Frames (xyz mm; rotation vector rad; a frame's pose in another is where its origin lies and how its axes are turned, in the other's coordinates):
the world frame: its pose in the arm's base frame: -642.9 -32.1 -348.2 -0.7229 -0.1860 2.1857
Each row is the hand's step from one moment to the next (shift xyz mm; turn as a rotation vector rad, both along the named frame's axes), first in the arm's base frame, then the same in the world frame.
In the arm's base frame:
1: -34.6 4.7 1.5 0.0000 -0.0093 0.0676
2: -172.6 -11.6 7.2 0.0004 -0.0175 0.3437
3: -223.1 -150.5 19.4 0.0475 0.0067 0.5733
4: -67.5 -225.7 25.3 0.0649 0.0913 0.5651
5: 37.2 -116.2 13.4 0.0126 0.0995 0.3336
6: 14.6 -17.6 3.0 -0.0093 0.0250 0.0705
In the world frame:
1: 20.5 19.1 20.9 -0.0364 -0.0181 0.0548
2: 76.2 118.6 100.6 -0.1631 -0.1120 0.2816
3: -6.4 239.4 124.2 -0.2693 -0.2414 0.4474
4: -144.1 184.8 34.9 -0.2118 -0.3060 0.4398
5: -111.0 47.7 -21.7 -0.0781 -0.1939 0.2786
6: -21.8 1.0 -7.5 -0.0075 -0.0358 0.0659

